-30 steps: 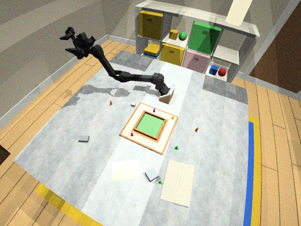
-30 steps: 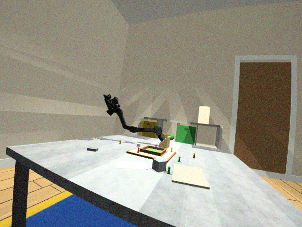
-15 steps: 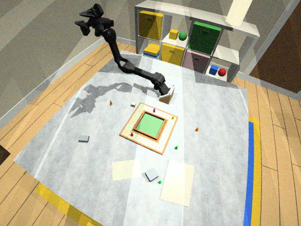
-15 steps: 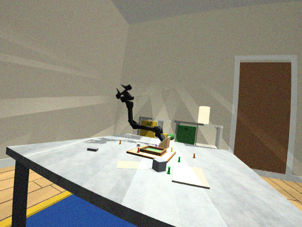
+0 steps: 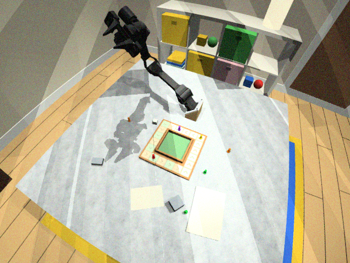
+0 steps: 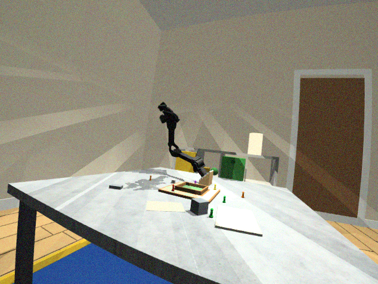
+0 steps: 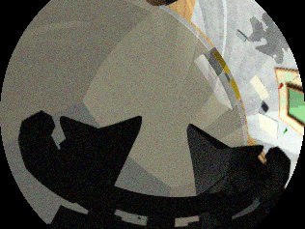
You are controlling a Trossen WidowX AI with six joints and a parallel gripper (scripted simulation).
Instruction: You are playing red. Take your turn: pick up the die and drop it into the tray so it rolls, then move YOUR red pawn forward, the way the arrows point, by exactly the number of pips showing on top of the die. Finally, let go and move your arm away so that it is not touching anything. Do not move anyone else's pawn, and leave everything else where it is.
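The white die lies 8 cm behind my gripper tip, 13 cm to the left of it and 49 cm below it. Also, from my gripper tip: green tray 1 cm ahead, 31 cm to the left, 50 cm below; then yellow pawn 11 cm behind, 41 cm to the left, 47 cm below; then red pawn 12 cm ahead, 24 cm to the left, 47 cm below.
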